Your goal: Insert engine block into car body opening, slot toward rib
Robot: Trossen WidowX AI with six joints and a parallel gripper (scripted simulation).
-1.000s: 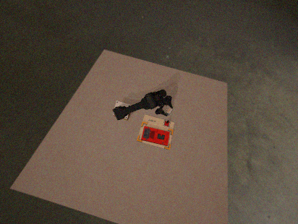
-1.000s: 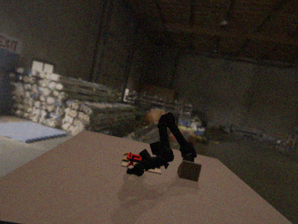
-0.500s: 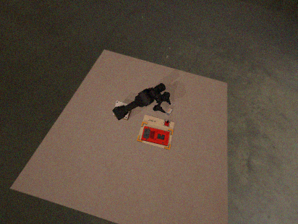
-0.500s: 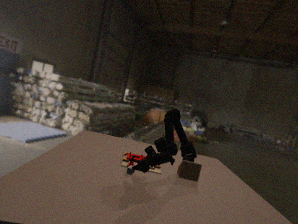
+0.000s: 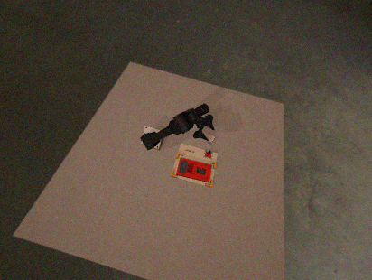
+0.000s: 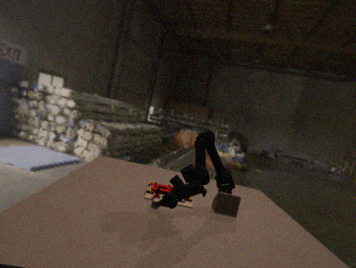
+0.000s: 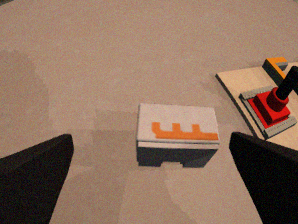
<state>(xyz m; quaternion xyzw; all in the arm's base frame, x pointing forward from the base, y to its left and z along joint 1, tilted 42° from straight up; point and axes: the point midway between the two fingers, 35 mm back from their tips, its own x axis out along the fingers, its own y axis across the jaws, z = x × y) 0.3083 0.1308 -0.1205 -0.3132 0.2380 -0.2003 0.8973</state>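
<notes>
The engine block is 1 cm ahead of my gripper tip, 2 cm to the right of it and 3 cm below it. Round my gripper tip: dark post: 2 cm ahead, 12 cm to the right.
</notes>
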